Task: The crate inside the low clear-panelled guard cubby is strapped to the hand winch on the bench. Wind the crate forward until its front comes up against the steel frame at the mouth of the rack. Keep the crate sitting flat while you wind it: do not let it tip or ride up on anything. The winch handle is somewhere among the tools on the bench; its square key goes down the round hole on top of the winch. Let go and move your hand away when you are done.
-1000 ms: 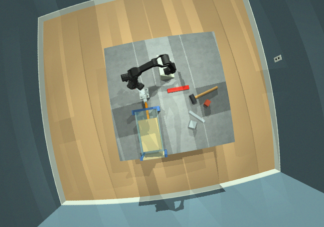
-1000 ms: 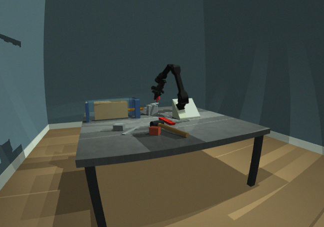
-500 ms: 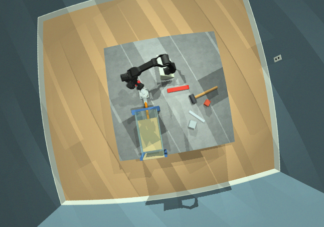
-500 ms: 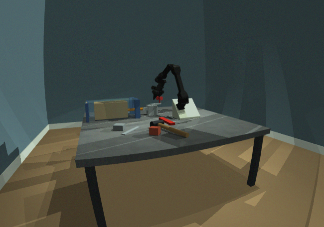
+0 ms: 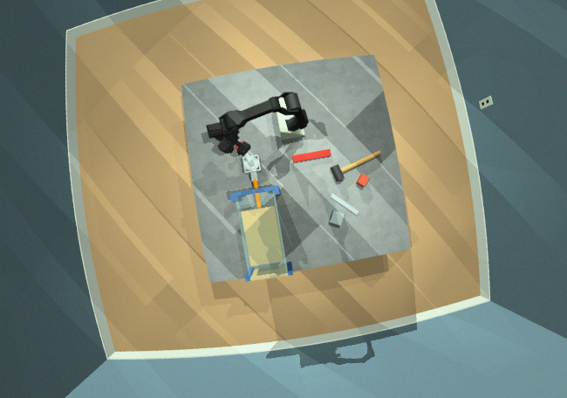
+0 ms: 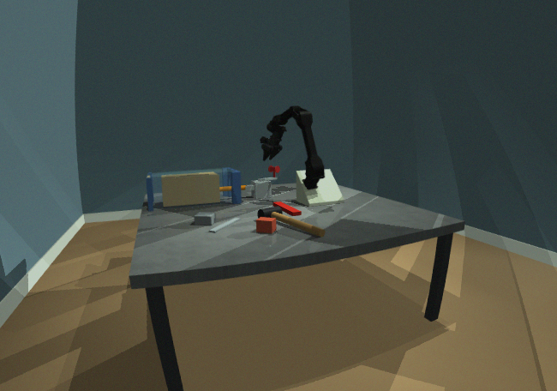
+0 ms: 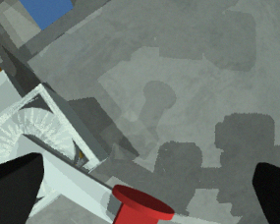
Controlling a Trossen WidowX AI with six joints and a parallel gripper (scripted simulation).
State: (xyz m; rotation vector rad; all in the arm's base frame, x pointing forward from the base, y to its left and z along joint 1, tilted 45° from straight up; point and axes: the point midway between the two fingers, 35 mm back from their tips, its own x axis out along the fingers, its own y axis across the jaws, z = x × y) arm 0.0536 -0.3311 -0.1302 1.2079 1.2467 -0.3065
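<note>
Now: gripper tip 2 cm past the red spool-shaped handle grip, 4 cm to the right of it and 6 cm above it. From my gripper tip the other things lie so: winch handle: 1 cm ahead, 5 cm to the left, 9 cm below; then grey winch: 6 cm ahead, 6 cm to the left, 17 cm below; then red flat bar: 11 cm ahead, 42 cm to the left, 19 cm below.
</note>
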